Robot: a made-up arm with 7 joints.
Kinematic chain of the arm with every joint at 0, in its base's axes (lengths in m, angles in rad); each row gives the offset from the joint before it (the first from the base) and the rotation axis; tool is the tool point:
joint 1: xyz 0 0.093 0 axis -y
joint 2: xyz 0 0.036 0 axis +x
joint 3: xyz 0 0 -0.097 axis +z
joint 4: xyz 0 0 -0.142 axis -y
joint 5: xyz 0 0 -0.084 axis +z
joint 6: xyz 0 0 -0.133 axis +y
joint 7: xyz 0 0 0 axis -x
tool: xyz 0 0 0
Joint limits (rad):
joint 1: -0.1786..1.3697
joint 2: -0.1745..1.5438
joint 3: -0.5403..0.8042
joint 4: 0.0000..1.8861
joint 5: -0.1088..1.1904
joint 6: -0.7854..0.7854
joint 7: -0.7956..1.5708
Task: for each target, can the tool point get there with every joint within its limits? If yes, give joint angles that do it. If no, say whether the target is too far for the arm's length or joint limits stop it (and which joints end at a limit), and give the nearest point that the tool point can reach.
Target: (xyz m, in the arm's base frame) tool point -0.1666 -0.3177 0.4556
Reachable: no: too far | nearest point 0.1830 -0.0053 0.1433 | short by 0.563 m
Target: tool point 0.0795 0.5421 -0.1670
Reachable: yes | joints 0.1693 1.1290 0.3039 0.2450 0.7441 -0.5671 0.2372
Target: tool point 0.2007 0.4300 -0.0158
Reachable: yes | joints 0.2618 1.0588 0.4380 1.3082 0.7133 -0.2743 1.2584
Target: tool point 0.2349 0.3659 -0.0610
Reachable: yes | joints 0.3581 0.7268 0.4019 1.4663 0.4558 -0.1825 1.0663
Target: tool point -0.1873 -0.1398 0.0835
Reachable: no: joint limits stop it (at a limit: joint 1, joint 2, joint 3, joint 4) | nearest point 0.1830 -0.0053 0.1433 | short by 0.398 m
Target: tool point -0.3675 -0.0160 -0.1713
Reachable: no: joint limits stop it (at a limit: joint 1, joint 2, joint 4) | nearest point -0.0798 0.0498 -0.4419 | short by 0.400 m
